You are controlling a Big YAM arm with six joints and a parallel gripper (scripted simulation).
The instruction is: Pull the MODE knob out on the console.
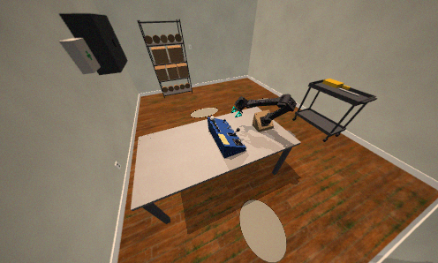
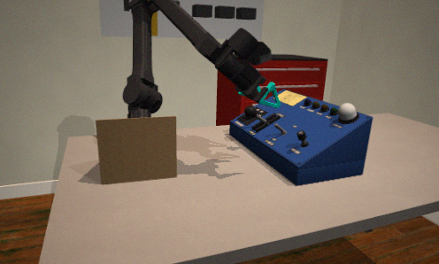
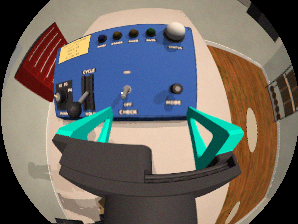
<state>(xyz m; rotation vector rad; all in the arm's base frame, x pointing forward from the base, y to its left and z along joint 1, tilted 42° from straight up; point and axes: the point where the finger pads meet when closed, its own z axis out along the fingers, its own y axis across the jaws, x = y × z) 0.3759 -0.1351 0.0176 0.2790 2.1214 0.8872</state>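
Right now my hand is 9 cm short of the black knob, 5 cm to the left of it and 10 cm above it. Round my hand: black lever 5 cm ahead, 18 cm to the left, 10 cm below; then toggle 8 cm ahead, 7 cm to the left, 11 cm below; then blue sloped console 11 cm ahead, 14 cm to the left, 13 cm below.
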